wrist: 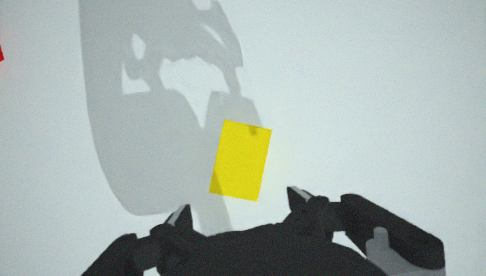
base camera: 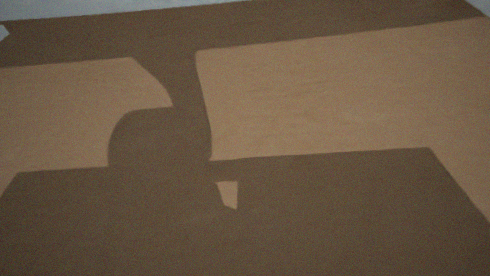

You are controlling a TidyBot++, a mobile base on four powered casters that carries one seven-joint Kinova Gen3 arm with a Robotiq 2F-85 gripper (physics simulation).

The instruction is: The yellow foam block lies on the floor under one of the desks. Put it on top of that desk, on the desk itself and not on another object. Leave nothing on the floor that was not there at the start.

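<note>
The yellow foam block lies flat on a pale, smooth surface in the middle of the wrist view, slightly turned. Whether this surface is the desk top cannot be told for certain, as no edge of it shows. My gripper is open and empty. Its fingers stand apart above the surface, at the bottom of the wrist view, and the block lies beyond the fingertips with a gap to both. Neither the block nor the gripper shows in the base camera view.
A small part of a red object shows at the left edge of the wrist view. The shadow of the arm and gripper falls around the block. The base camera view shows a brown wood-coloured surface with broad dark shadows and a pale strip at its top left.
</note>
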